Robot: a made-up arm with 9 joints. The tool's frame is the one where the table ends. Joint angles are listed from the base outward.
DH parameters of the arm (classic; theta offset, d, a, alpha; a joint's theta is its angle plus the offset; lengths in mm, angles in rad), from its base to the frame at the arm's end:
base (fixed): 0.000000 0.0 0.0 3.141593
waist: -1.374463 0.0 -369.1 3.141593
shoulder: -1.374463 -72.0 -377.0 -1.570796
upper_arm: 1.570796 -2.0 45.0 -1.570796
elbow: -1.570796 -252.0 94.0 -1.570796
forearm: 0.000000 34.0 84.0 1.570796
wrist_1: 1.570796 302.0 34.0 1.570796
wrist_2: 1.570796 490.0 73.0 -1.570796
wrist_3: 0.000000 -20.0 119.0 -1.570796
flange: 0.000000 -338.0 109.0 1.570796
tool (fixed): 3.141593 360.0 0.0 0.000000
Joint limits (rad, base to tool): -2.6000..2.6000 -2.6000..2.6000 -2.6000..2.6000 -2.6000..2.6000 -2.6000..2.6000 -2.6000..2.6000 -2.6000..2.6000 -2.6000..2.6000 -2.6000..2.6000
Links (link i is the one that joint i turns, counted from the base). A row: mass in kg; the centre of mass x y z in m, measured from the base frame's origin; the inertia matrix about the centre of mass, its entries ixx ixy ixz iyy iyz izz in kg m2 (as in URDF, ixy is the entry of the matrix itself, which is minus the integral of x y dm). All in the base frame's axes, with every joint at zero. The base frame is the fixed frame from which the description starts. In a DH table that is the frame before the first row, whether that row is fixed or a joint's. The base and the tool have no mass.
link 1: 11.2; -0.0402 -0.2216 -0.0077; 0.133 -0.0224 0 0.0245 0 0.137
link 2: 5.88; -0.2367 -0.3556 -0.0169; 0.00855 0 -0.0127 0.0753 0 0.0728
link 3: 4.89; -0.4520 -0.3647 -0.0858; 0.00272 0 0 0.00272 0.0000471 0.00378
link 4: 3.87; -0.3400 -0.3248 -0.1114; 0.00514 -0.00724 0 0.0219 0 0.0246
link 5: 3.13; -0.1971 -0.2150 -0.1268; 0.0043 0 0 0.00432 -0.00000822 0.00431
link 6: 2.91; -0.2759 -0.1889 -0.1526; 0.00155 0 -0.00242 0.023 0 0.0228
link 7: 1.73; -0.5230 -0.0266 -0.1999; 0.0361 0.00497 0 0.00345 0 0.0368
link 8: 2.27; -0.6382 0.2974 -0.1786; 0.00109 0 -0.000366 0.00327 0 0.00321
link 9: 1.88; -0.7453 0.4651 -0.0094; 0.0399 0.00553 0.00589 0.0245 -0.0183 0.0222
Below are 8 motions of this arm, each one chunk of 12 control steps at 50 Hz.
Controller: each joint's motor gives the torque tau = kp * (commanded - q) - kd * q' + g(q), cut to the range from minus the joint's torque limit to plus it. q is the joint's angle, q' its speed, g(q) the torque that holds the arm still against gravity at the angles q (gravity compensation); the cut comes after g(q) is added. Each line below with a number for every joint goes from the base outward.
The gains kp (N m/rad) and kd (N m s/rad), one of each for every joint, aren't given. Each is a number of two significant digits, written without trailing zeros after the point. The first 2 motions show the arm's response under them.
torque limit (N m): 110 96 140 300 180 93 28 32 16
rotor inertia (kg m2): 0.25 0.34 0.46 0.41 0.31 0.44 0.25 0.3 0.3
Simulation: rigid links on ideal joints. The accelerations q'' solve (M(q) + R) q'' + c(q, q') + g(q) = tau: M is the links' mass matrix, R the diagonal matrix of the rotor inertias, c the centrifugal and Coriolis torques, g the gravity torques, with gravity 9.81 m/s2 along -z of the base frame. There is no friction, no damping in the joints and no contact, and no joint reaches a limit. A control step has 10 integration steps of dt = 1/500 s. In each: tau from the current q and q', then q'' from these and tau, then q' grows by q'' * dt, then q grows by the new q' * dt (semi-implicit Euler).
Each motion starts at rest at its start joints. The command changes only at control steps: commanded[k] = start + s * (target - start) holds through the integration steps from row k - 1 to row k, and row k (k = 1, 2, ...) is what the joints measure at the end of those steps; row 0 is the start. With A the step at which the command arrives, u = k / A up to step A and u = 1 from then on. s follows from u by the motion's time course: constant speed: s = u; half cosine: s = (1 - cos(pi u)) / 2; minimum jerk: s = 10 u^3 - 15 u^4 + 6 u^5; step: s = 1 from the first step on.
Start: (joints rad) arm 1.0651 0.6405 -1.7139 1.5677 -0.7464 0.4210 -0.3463 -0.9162 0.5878
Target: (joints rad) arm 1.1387 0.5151 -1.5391 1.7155 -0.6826 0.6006 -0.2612 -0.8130 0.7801
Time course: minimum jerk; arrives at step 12
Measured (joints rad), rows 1 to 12:
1: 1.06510 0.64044 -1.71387 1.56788 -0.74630 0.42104 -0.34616 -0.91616 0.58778
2: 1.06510 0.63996 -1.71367 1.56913 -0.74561 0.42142 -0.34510 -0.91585 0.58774
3: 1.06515 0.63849 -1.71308 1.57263 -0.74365 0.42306 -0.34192 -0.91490 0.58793
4: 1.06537 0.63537 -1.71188 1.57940 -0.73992 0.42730 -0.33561 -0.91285 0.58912
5: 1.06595 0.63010 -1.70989 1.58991 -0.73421 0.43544 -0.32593 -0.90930 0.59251
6: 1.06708 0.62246 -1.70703 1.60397 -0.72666 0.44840 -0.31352 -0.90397 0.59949
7: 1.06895 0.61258 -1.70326 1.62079 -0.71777 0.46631 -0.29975 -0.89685 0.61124
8: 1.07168 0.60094 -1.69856 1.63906 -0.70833 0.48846 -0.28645 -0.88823 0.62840
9: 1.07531 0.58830 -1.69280 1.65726 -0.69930 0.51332 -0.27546 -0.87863 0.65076
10: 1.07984 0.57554 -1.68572 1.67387 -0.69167 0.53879 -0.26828 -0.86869 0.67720
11: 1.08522 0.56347 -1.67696 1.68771 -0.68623 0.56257 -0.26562 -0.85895 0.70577
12: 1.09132 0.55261 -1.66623 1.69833 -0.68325 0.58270 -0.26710 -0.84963 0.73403
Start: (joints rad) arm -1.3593 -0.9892 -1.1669 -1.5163 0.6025 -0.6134 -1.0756 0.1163 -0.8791
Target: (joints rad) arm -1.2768 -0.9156 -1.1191 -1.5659 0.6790 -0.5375 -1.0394 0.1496 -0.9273
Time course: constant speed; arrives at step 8
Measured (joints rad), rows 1 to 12:
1: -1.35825 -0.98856 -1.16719 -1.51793 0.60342 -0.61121 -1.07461 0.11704 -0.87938
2: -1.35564 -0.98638 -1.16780 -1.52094 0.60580 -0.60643 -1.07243 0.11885 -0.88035
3: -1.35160 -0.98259 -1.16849 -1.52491 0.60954 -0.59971 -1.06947 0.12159 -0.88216
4: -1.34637 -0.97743 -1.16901 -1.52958 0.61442 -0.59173 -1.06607 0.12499 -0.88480
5: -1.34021 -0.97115 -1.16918 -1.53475 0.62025 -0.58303 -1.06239 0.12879 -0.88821
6: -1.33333 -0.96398 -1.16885 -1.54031 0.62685 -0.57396 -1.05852 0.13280 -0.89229
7: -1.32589 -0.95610 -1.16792 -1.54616 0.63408 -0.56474 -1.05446 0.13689 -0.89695
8: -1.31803 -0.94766 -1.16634 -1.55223 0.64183 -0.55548 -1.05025 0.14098 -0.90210
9: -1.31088 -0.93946 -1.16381 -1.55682 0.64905 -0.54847 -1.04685 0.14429 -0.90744
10: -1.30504 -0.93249 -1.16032 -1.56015 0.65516 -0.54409 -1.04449 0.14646 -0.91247
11: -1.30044 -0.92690 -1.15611 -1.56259 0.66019 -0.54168 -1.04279 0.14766 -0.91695
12: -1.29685 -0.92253 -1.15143 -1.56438 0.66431 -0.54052 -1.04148 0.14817 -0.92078
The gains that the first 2 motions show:
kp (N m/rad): 1600 1600 270 2800 1400 1200 240 330 150
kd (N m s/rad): 200 120 40 140 130 63 16 21 11
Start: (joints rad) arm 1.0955 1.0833 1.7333 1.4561 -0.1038 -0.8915 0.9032 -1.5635 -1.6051
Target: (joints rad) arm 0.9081 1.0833 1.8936 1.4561 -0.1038 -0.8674 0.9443 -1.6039 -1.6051
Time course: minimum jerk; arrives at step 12
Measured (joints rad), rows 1 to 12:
1: 1.09545 1.08323 1.73333 1.45609 -0.10378 -0.89147 0.90323 -1.56353 -1.60509
2: 1.09508 1.08277 1.73353 1.45601 -0.10369 -0.89130 0.90345 -1.56371 -1.60499
3: 1.09396 1.08149 1.73423 1.45576 -0.10344 -0.89084 0.90414 -1.56432 -1.60468
4: 1.09162 1.07909 1.73588 1.45527 -0.10304 -0.89003 0.90563 -1.56560 -1.60398
5: 1.08767 1.07551 1.73897 1.45451 -0.10251 -0.88887 0.90811 -1.56774 -1.60281
6: 1.08186 1.07098 1.74391 1.45352 -0.10196 -0.88745 0.91161 -1.57075 -1.60117
7: 1.07415 1.06597 1.75095 1.45240 -0.10147 -0.88585 0.91599 -1.57453 -1.59919
8: 1.06475 1.06117 1.76012 1.45132 -0.10116 -0.88417 0.92092 -1.57880 -1.59712
9: 1.05396 1.05718 1.77116 1.45042 -0.10109 -0.88246 0.92598 -1.58321 -1.59528
10: 1.04213 1.05450 1.78361 1.44986 -0.10127 -0.88080 0.93070 -1.58739 -1.59397
11: 1.02983 1.05366 1.79683 1.44974 -0.10171 -0.87921 0.93471 -1.59103 -1.59345
12: 1.01744 1.05471 1.81013 1.45009 -0.10230 -0.87763 0.93781 -1.59396 -1.59382

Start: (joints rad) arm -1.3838 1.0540 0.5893 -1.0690 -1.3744 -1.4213 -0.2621 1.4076 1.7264
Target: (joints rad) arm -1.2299 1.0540 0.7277 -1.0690 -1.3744 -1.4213 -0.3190 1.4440 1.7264
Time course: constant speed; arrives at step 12
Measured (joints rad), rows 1 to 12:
1: -1.38317 1.05481 0.58979 -1.06900 -1.37457 -1.42140 -0.26245 1.40787 1.72625
2: -1.38168 1.05626 0.59124 -1.06891 -1.37493 -1.42183 -0.26328 1.40857 1.72584
3: -1.37925 1.05804 0.59378 -1.06876 -1.37541 -1.42250 -0.26460 1.40971 1.72522
4: -1.37582 1.05991 0.59738 -1.06858 -1.37593 -1.42326 -0.26643 1.41124 1.72451
5: -1.37138 1.06168 0.60200 -1.06841 -1.37645 -1.42398 -0.26878 1.41311 1.72380
6: -1.36590 1.06325 0.60754 -1.06826 -1.37691 -1.42458 -0.27166 1.41524 1.72317
7: -1.35940 1.06451 0.61393 -1.06815 -1.37729 -1.42502 -0.27503 1.41761 1.72267
8: -1.35190 1.06543 0.62110 -1.06808 -1.37757 -1.42529 -0.27888 1.42017 1.72235
9: -1.34344 1.06600 0.62897 -1.06805 -1.37775 -1.42539 -0.28314 1.42289 1.72220
10: -1.33407 1.06623 0.63748 -1.06806 -1.37782 -1.42535 -0.28777 1.42575 1.72222
11: -1.32386 1.06613 0.64655 -1.06810 -1.37780 -1.42517 -0.29271 1.42871 1.72239
12: -1.31289 1.06575 0.65612 -1.06817 -1.37770 -1.42489 -0.29789 1.43176 1.72269

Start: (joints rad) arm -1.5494 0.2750 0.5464 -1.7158 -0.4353 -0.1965 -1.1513 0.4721 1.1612
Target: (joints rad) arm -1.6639 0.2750 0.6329 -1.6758 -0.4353 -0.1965 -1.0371 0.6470 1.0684
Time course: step
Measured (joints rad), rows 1 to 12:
1: -1.55442 0.27124 0.55176 -1.70483 -0.43414 -0.20079 -1.13878 0.48606 1.15632
2: -1.56411 0.26680 0.56186 -1.69438 -0.43343 -0.19976 -1.11758 0.51792 1.14441
3: -1.57509 0.26481 0.57245 -1.68645 -0.43370 -0.19562 -1.09801 0.55401 1.12979
4: -1.58622 0.26466 0.58159 -1.68090 -0.43465 -0.19144 -1.08232 0.58682 1.11538
5: -1.59692 0.26569 0.58878 -1.67740 -0.43581 -0.18874 -1.07010 0.61299 1.10267
6: -1.60693 0.26745 0.59420 -1.67552 -0.43687 -0.18786 -1.06040 0.63178 1.09216
7: -1.61616 0.26959 0.59829 -1.67479 -0.43764 -0.18853 -1.05246 0.64385 1.08374
8: -1.62456 0.27187 0.60150 -1.67479 -0.43808 -0.19023 -1.04582 0.65056 1.07708
9: -1.63213 0.27410 0.60417 -1.67521 -0.43820 -0.19243 -1.04028 0.65344 1.07186
10: -1.63888 0.27614 0.60656 -1.67579 -0.43807 -0.19470 -1.03577 0.65385 1.06778
11: -1.64482 0.27789 0.60883 -1.67638 -0.43776 -0.19676 -1.03226 0.65290 1.06465
12: -1.64996 0.27930 0.61105 -1.67690 -0.43734 -0.19843 -1.02972 0.65136 1.06233

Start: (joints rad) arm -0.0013 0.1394 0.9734 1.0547 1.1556 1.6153 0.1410 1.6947 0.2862
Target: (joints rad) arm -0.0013 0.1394 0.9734 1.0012 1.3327 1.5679 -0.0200 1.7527 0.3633
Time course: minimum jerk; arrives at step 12
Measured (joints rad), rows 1 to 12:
1: -0.00131 0.13942 0.97346 1.05464 1.15575 1.61528 0.14087 1.69475 0.28622
2: -0.00138 0.13956 0.97383 1.05422 1.15679 1.61512 0.13989 1.69509 0.28637
3: -0.00158 0.13993 0.97486 1.05298 1.15979 1.61447 0.13685 1.69614 0.28695
4: -0.00195 0.14060 0.97677 1.05054 1.16566 1.61290 0.13052 1.69829 0.28838
5: -0.00250 0.14153 0.97955 1.04669 1.17493 1.61010 0.12012 1.70177 0.29114
6: -0.00317 0.14259 0.98297 1.04148 1.18760 1.60596 0.10557 1.70658 0.29564
7: -0.00386 0.14360 0.98660 1.03523 1.20310 1.60064 0.08757 1.71249 0.30203
8: -0.00443 0.14434 0.98994 1.02843 1.22041 1.59454 0.06751 1.71908 0.31016
9: -0.00477 0.14463 0.99243 1.02167 1.23820 1.58820 0.04719 1.72584 0.31956
10: -0.00479 0.14438 0.99365 1.01557 1.25511 1.58224 0.02850 1.73221 0.32952
11: -0.00444 0.14357 0.99337 1.01058 1.27003 1.57716 0.01300 1.73775 0.33919
12: -0.00378 0.14232 0.99165 1.00688 1.28242 1.57329 0.00147 1.74220 0.34781

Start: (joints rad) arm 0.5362 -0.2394 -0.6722 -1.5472 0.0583 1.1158 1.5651 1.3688 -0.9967
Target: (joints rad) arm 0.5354 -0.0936 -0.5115 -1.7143 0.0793 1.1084 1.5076 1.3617 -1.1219
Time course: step
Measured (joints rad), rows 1 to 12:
1: 0.54016 -0.24381 -0.66456 -1.58416 0.05580 1.13516 1.56093 1.36633 -1.01144
2: 0.54632 -0.24126 -0.65050 -1.62114 0.05790 1.14164 1.55220 1.36338 -1.03805
3: 0.55261 -0.22848 -0.63334 -1.64813 0.06212 1.13744 1.54289 1.36046 -1.06543
4: 0.55779 -0.20649 -0.61566 -1.66782 0.06660 1.13060 1.53482 1.35801 -1.08859
5: 0.55951 -0.18257 -0.60079 -1.68348 0.07031 1.12268 1.52766 1.35642 -1.10580
6: 0.55793 -0.15996 -0.58914 -1.69580 0.07321 1.11459 1.52065 1.35616 -1.11708
7: 0.55406 -0.13979 -0.58010 -1.70525 0.07535 1.10736 1.51393 1.35709 -1.12336
8: 0.54886 -0.12253 -0.57298 -1.71226 0.07686 1.10156 1.50796 1.35877 -1.12590
9: 0.54313 -0.10838 -0.56715 -1.71721 0.07787 1.09739 1.50311 1.36072 -1.12592
10: 0.53746 -0.09727 -0.56213 -1.72048 0.07853 1.09477 1.49958 1.36259 -1.12447
11: 0.53231 -0.08900 -0.55753 -1.72239 0.07895 1.09352 1.49738 1.36412 -1.12237
12: 0.52797 -0.08328 -0.55315 -1.72324 0.07922 1.09338 1.49638 1.36522 -1.12019

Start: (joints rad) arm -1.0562 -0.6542 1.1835 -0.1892 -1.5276 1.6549 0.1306 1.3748 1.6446
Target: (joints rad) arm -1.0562 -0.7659 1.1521 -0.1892 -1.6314 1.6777 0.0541 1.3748 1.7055
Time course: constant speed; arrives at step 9
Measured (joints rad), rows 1 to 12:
1: -1.05661 -0.65534 1.18428 -0.18872 -1.52926 1.65513 0.13059 1.37458 1.64445
2: -1.05743 -0.65818 1.18552 -0.18800 -1.53266 1.65587 0.12955 1.37411 1.64468
3: -1.05842 -0.66282 1.18668 -0.18732 -1.53758 1.65711 0.12699 1.37353 1.64577
4: -1.05939 -0.66918 1.18739 -0.18680 -1.54380 1.65877 0.12283 1.37298 1.64803
5: -1.06020 -0.67713 1.18744 -0.18650 -1.55113 1.66078 0.11719 1.37254 1.65157
6: -1.06078 -0.68645 1.18677 -0.18640 -1.55939 1.66307 0.11031 1.37223 1.65636
7: -1.06108 -0.69695 1.18541 -0.18650 -1.56841 1.66555 0.10244 1.37206 1.66223
8: -1.06111 -0.70839 1.18343 -0.18675 -1.57803 1.66816 0.09386 1.37199 1.66897
9: -1.06090 -0.72056 1.18095 -0.18709 -1.58814 1.67085 0.08479 1.37202 1.67636
10: -1.06010 -0.73218 1.17736 -0.18801 -1.59700 1.67337 0.07542 1.37231 1.68432
11: -1.05878 -0.74249 1.17308 -0.18919 -1.60443 1.67538 0.06686 1.37291 1.69215
12: -1.05724 -0.75121 1.16870 -0.19031 -1.61056 1.67688 0.05975 1.37371 1.69921

